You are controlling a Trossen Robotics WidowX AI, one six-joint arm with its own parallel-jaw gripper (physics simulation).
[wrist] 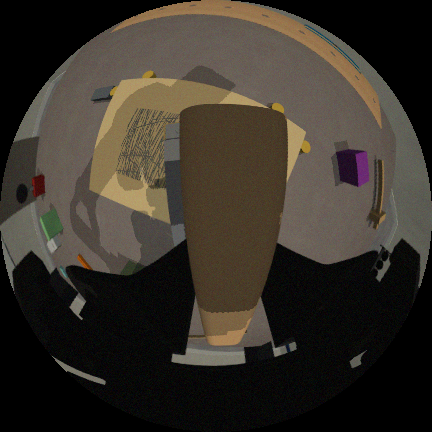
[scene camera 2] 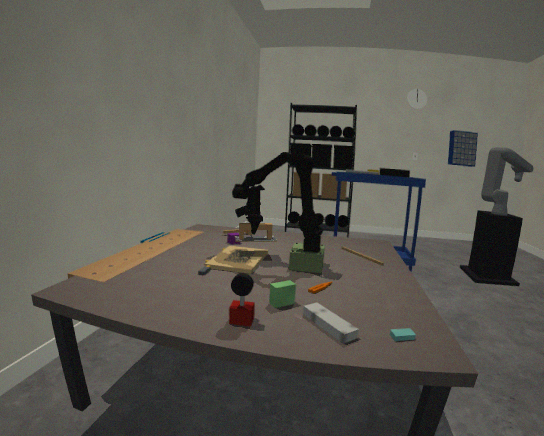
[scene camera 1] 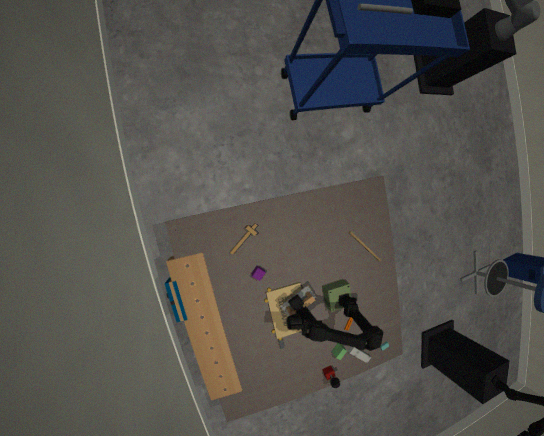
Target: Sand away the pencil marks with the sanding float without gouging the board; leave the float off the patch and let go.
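Where they show: gripper, between the fingertips: (wrist: 223, 236) (scene camera 2: 253, 233) (scene camera 1: 298, 304); arm's base, origin of its link: (scene camera 2: 312, 249) (scene camera 1: 343, 299).
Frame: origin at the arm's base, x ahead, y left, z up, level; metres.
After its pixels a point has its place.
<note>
The sanding float has a tan handle (scene camera 1: 310, 300) @(x 0.229, y -0.090, z 0.077 m) (scene camera 2: 265, 228) @(x 0.229, y -0.067, z 0.057 m) (wrist: 232, 190) over a flat grey plate (scene camera 1: 306, 290) @(x 0.222, y -0.115, z 0.007 m) (wrist: 172, 150) @(x 0.321, y 0.002, z 0.005 m). My gripper (scene camera 1: 298, 304) @(x 0.284, y -0.057, z 0.029 m) (scene camera 2: 255, 230) @(x 0.284, y -0.057, z 0.029 m) (wrist: 223, 236) @(x 0.284, y -0.057, z 0.029 m) is shut on the handle and points down. It holds the float raised over the pale yellow board (scene camera 1: 275, 321) @(x 0.405, y 0.063, z -0.063 m) (scene camera 2: 215, 263) @(x 0.373, y 0.155, z -0.063 m) (wrist: 107, 150) @(x 0.289, y 0.132, z -0.063 m), with a gap below in the scene camera 2 view. The dark pencil marks (scene camera 1: 281, 303) @(x 0.355, y -0.038, z -0.064 m) (scene camera 2: 239, 256) (wrist: 142, 142) @(x 0.315, y 0.070, z -0.063 m) show on the board. In the wrist view the plate overlaps their right edge, and the handle hides part of the board.
Yellow pegs (wrist: 278, 108) and a small grey block (scene camera 1: 281, 344) @(x 0.390, y 0.225, z -0.067 m) (scene camera 2: 204, 270) @(x 0.380, y 0.239, z -0.067 m) (wrist: 103, 93) @(x 0.385, y 0.212, z -0.067 m) stand at the board's edges. A purple block (scene camera 1: 258, 273) @(x 0.460, y -0.252, z -0.031 m) (wrist: 353, 167) @(x 0.442, y -0.225, z -0.039 m), wooden hammer (scene camera 1: 244, 239) @(x 0.503, y -0.440, z -0.052 m), green block (scene camera 2: 282, 294) @(x 0.030, y 0.395, z -0.039 m), red stand (scene camera 2: 242, 313) @(x 0.102, y 0.546, z -0.043 m) and long drilled plank (scene camera 1: 210, 330) @(x 0.771, y 0.041, z -0.081 m) are also on the table.
</note>
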